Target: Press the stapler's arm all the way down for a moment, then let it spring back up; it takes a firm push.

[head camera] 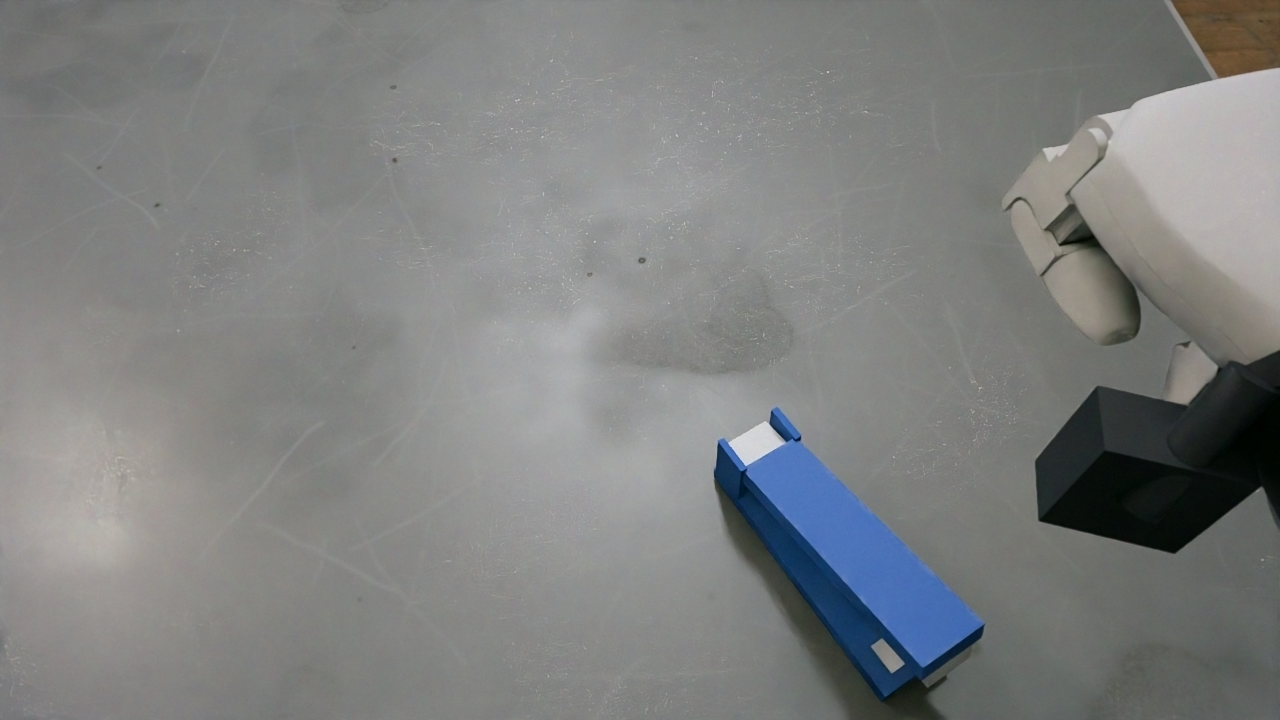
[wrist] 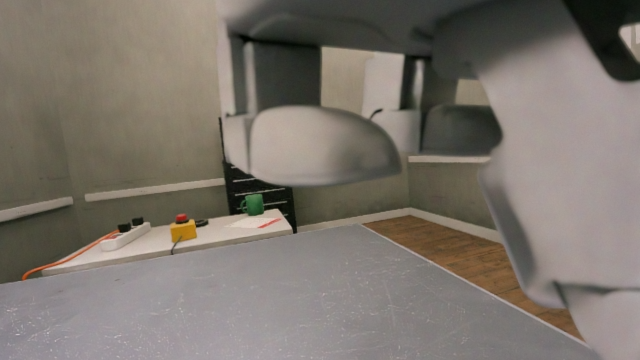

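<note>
The blue stapler lies diagonally on the grey table in the head camera view, at lower right of centre. Its long blue arm is up, standing apart from the base at the near end, where a small light plate shows on the base. The hinge end with two blue side walls points to the upper left. My gripper is off to the right of the stapler, not touching it. Its fingers are curled in and shut, with no object held. The stapler does not show in the wrist view.
The black wrist camera block is right of the stapler. The grey table ends at a light edge by the wooden floor. Beyond it a white side table bears a yellow button box, a power strip and a green mug.
</note>
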